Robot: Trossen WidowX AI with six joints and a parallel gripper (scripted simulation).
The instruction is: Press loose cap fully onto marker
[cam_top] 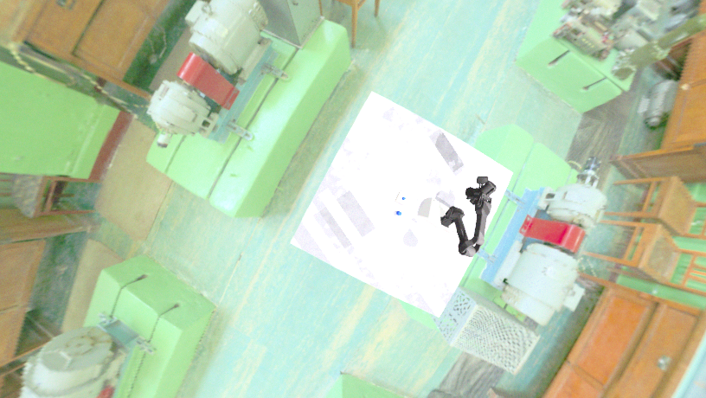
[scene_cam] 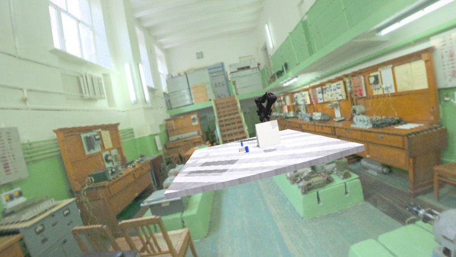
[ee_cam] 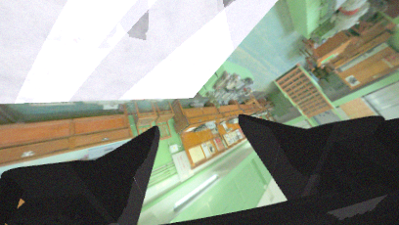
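Right now the blue cap is 37 cm ahead of my gripper tip, 36 cm to the left of it and 25 cm below it. Round my gripper tip: beige holder block 39 cm ahead, 25 cm to the left, 26 cm below.
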